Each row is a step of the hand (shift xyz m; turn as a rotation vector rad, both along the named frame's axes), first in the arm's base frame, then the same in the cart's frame.
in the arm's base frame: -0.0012 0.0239 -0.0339 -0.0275 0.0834 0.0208
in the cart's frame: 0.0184 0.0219 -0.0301 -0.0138 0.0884 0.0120
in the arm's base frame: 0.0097 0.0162 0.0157 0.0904 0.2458 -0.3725
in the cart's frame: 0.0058 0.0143 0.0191 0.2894 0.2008 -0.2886
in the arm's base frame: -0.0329 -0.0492 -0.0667 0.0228 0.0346 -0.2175
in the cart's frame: -0.0127 -0.0434 -0.0768 0.1177 0.0182 -0.1866
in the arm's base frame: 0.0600 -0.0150 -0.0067 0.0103 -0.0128 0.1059
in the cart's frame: 0.0523 -0.0287 0.0178 -0.0375 -0.0098 0.0999
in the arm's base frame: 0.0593 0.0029 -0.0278 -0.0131 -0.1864 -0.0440
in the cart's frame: 0.0644 -0.0121 -0.0007 -0.0359 -0.1803 -0.0553
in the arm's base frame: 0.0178 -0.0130 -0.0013 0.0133 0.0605 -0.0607
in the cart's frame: 0.0133 -0.0168 0.0055 0.0506 0.0529 -0.0465
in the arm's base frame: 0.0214 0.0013 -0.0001 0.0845 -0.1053 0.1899
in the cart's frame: 0.0192 -0.0036 0.0088 -0.0278 -0.1128 0.2019
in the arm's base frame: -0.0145 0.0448 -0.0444 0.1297 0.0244 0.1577
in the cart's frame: 0.0157 0.0448 -0.0440 0.0549 0.0014 0.1982
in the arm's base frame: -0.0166 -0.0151 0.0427 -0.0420 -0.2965 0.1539
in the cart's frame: -0.0357 -0.0089 0.0312 -0.1681 -0.2714 0.1069
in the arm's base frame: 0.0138 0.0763 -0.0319 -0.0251 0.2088 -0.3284
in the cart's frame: 0.0427 0.0695 -0.0193 0.1609 0.1934 -0.2980
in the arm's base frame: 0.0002 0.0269 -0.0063 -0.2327 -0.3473 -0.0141
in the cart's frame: 0.0089 0.0258 -0.0042 -0.2786 -0.2849 -0.1271
